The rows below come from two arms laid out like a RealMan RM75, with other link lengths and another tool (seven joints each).
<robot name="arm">
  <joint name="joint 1" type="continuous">
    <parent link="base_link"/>
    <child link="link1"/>
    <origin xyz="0 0 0.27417"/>
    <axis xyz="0 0 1"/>
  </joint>
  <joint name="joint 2" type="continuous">
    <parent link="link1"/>
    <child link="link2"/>
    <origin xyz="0 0 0" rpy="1.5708 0 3.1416"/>
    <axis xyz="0 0 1"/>
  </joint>
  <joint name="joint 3" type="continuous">
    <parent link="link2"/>
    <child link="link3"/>
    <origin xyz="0 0.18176 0" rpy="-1.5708 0 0"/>
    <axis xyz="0 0 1"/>
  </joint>
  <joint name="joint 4" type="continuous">
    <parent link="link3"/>
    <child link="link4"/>
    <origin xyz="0 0 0" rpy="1.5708 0 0"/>
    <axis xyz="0 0 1"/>
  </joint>
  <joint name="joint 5" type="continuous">
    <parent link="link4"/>
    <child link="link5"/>
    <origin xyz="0 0.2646 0" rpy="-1.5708 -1.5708 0"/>
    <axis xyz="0 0 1"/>
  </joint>
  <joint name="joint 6" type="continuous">
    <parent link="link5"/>
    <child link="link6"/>
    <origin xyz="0 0 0" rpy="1.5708 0 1.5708"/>
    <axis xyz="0 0 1"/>
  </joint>
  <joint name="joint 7" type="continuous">
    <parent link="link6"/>
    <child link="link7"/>
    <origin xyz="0 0.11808 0" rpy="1.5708 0 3.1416"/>
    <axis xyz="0 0 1"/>
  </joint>
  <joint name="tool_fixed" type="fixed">
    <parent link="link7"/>
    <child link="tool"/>
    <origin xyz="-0.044 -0.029 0.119" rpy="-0.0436 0 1.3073"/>
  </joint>
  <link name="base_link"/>
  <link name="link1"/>
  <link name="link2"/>
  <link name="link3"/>
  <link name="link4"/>
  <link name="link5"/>
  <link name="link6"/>
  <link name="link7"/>
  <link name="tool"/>
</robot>
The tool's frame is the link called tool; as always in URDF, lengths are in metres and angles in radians. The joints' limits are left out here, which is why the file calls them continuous.
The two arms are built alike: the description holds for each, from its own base.
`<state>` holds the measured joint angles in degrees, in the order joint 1, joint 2, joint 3, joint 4, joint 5, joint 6, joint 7, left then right.
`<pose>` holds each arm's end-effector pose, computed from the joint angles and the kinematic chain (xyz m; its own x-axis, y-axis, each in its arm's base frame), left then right.
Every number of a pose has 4 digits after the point.
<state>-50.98 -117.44 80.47 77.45 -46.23 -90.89 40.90 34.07 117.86 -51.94 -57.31 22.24 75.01 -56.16</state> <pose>-0.0428 0.3975 -0.0145 0.4634 -0.8519 -0.2442 -0.8552 -0.5021 0.1287 0.2913 0.4714 0.0635 -0.3833 -0.7546 -0.5325 -0.8152 0.5475 -0.1891</pose>
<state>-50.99 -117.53 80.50 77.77 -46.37 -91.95 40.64 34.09 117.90 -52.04 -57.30 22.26 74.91 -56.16</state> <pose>-0.0430 0.3931 -0.0145 0.4652 -0.8536 -0.2345 -0.8526 -0.5033 0.1406 0.2908 0.4717 0.0630 -0.3818 -0.7554 -0.5326 -0.8161 0.5460 -0.1895</pose>
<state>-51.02 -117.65 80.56 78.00 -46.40 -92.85 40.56 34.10 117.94 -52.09 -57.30 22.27 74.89 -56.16</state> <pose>-0.0433 0.3895 -0.0147 0.4644 -0.8562 -0.2264 -0.8513 -0.5021 0.1527 0.2905 0.4718 0.0625 -0.3813 -0.7561 -0.5320 -0.8165 0.5453 -0.1897</pose>
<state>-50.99 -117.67 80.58 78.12 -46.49 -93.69 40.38 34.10 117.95 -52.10 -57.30 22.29 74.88 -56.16</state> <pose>-0.0446 0.3862 -0.0146 0.4675 -0.8563 -0.2195 -0.8477 -0.5047 0.1635 0.2903 0.4718 0.0624 -0.3813 -0.7561 -0.5318 -0.8167 0.5451 -0.1894</pose>
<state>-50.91 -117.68 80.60 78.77 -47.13 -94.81 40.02 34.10 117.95 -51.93 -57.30 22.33 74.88 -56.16</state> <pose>-0.0428 0.3809 -0.0142 0.4692 -0.8590 -0.2048 -0.8471 -0.5033 0.1705 0.2905 0.4719 0.0629 -0.3834 -0.7544 -0.5328 -0.8164 0.5466 -0.1864</pose>
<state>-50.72 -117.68 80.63 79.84 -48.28 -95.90 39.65 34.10 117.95 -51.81 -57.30 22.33 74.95 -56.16</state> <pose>-0.0381 0.3747 -0.0136 0.4680 -0.8643 -0.1844 -0.8507 -0.4971 0.1710 0.2908 0.4717 0.0632 -0.3852 -0.7536 -0.5326 -0.8159 0.5478 -0.1850</pose>
